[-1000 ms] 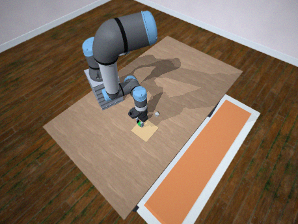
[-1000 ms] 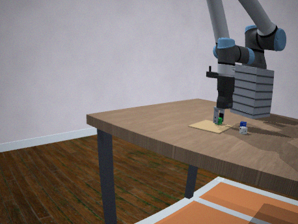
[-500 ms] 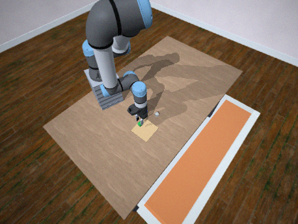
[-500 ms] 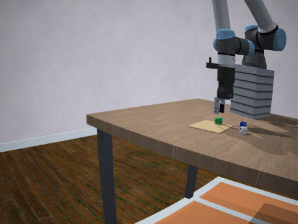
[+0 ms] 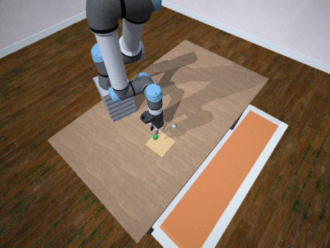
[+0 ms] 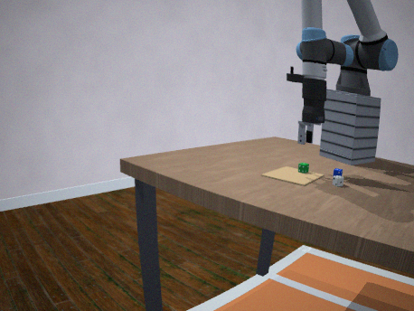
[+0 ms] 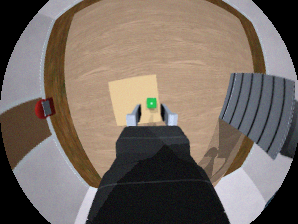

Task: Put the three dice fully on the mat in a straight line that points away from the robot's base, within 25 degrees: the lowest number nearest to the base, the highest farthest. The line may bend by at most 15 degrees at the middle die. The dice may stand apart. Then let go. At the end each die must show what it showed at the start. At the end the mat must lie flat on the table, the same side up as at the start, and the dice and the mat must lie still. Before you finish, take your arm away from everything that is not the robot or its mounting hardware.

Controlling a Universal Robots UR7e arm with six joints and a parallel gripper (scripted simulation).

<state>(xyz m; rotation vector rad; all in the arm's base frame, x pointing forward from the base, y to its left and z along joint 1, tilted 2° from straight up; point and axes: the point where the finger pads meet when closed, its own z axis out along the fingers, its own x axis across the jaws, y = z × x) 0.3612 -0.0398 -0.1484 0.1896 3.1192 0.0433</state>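
Right now the white die is 40 mm ahead of my hand, 140 mm to the left of it and 90 mm below it. Round my hand: tan mat (50 mm ahead, 10 mm to the right, 100 mm below); then green die (90 mm below); then blue die (40 mm behind, 110 mm to the left, 90 mm below).
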